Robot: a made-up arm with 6 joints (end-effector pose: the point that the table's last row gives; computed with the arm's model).
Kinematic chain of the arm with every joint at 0, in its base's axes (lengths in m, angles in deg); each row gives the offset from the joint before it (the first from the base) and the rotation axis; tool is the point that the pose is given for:
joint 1: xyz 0 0 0.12 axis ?
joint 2: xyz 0 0 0 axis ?
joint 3: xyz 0 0 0.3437 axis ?
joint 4: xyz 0 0 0 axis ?
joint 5: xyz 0.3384 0 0 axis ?
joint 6: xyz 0 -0.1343 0 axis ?
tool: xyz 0 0 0
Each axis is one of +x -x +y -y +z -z.
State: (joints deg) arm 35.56 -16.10 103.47 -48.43 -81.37 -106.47
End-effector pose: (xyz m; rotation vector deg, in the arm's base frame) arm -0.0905 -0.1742 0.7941 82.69 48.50 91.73
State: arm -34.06 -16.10 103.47 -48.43 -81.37 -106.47
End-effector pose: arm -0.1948 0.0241 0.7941 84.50 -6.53 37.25
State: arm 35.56 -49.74 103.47 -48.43 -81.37 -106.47
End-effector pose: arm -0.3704 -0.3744 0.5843 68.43 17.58 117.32
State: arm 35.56 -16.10 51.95 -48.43 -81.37 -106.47
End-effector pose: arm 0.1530 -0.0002 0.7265 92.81 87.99 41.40
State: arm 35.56 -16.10 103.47 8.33 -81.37 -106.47
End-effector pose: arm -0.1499 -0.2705 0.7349 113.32 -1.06 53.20
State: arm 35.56 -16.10 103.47 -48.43 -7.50 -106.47
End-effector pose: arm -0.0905 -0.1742 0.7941 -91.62 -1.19 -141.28
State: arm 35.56 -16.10 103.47 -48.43 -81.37 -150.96
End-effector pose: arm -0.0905 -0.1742 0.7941 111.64 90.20 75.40
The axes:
joint 1: +z
joint 2: +y
joint 3: -y
joint 4: -x
joint 5: -y
joint 6: -x

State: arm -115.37 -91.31 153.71 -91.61 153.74 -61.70
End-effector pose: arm 0.2640 0.5479 -0.1379 -71.69 -27.38 -141.20
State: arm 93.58 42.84 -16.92 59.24 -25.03 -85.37
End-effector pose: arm 0.0371 0.5071 0.1378 -40.82 53.53 47.44
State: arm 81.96 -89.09 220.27 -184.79 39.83 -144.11
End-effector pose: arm -0.1494 -0.1005 -0.1291 -84.68 57.83 89.43
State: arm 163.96 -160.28 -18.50 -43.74 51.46 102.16
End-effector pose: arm 0.3386 0.0036 0.0788 109.38 18.38 7.94
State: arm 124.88 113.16 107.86 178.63 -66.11 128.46
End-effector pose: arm -0.4837 0.4591 -0.0432 95.22 20.84 127.72
